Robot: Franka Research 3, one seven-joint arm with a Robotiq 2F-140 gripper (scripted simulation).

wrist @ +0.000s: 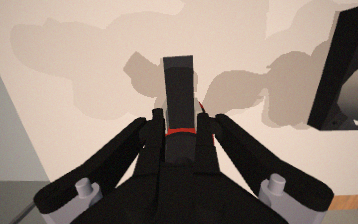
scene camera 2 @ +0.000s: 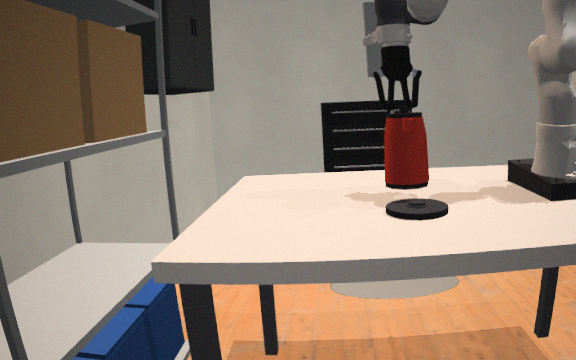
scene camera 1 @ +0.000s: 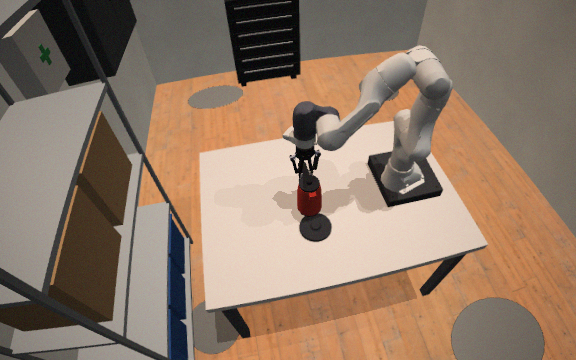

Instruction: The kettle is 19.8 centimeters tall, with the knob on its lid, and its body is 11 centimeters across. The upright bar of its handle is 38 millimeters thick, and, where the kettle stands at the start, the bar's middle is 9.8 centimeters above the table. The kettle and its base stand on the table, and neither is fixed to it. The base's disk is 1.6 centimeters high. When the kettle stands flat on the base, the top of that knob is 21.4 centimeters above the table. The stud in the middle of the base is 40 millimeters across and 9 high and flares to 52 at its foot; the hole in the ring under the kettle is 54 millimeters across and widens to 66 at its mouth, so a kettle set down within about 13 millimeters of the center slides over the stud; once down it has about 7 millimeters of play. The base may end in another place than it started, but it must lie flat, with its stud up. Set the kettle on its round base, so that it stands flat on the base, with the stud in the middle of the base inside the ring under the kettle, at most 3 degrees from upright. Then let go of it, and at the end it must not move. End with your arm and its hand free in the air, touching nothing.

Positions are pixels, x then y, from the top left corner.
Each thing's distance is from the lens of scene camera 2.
red kettle (scene camera 2: pixel 406 157): 103 cm
round black base (scene camera 2: pixel 416 209): 98 cm
